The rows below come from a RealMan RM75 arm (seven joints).
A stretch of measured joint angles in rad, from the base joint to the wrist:
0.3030 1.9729 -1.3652 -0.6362 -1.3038 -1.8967 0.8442
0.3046 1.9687 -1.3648 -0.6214 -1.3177 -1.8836 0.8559
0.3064 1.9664 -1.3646 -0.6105 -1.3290 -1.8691 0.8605
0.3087 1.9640 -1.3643 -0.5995 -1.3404 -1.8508 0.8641
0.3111 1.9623 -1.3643 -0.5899 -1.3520 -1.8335 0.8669
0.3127 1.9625 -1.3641 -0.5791 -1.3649 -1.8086 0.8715
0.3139 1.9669 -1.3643 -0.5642 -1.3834 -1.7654 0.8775
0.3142 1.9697 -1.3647 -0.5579 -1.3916 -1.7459 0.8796
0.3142 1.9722 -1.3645 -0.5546 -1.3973 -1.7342 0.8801
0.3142 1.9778 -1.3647 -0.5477 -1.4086 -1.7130 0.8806
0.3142 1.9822 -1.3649 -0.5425 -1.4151 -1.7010 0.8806
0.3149 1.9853 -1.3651 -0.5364 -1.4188 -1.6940 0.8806
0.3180 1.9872 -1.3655 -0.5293 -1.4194 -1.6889 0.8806
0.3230 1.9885 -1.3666 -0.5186 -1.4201 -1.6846 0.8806
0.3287 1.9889 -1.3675 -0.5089 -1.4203 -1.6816 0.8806
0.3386 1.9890 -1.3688 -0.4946 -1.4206 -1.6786 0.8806
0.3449 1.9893 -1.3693 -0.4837 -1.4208 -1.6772 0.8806
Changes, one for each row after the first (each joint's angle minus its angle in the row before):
0.0016 -0.0042 0.0004 0.0148 -0.0139 0.0131 0.0117
0.0018 -0.0023 0.0002 0.0109 -0.0113 0.0145 0.0046
0.0023 -0.0024 0.0003 0.0110 -0.0114 0.0183 0.0036
0.0024 -0.0017 0.0000 0.0096 -0.0116 0.0173 0.0028
0.0016 0.0002 0.0002 0.0108 -0.0129 0.0249 0.0046
0.0012 0.0044 -0.0002 0.0149 -0.0185 0.0432 0.0060
0.0003 0.0028 -0.0004 0.0063 -0.0082 0.0195 0.0021
0.0000 0.0025 0.0002 0.0033 -0.0057 0.0117 0.0005
0.0000 0.0056 -0.0002 0.0069 -0.0113 0.0212 0.0005
0.0000 0.0044 -0.0002 0.0052 -0.0065 0.0120 0.0000
0.0007 0.0031 -0.0002 0.0061 -0.0037 0.0070 0.0000
0.0031 0.0019 -0.0004 0.0071 -0.0006 0.0051 0.0000
0.0050 0.0013 -0.0011 0.0107 -0.0007 0.0043 0.0000
0.0057 0.0004 -0.0009 0.0097 -0.0002 0.0030 0.0000
0.0099 0.0001 -0.0013 0.0143 -0.0003 0.0030 0.0000
0.0063 0.0003 -0.0005 0.0109 -0.0002 0.0014 0.0000

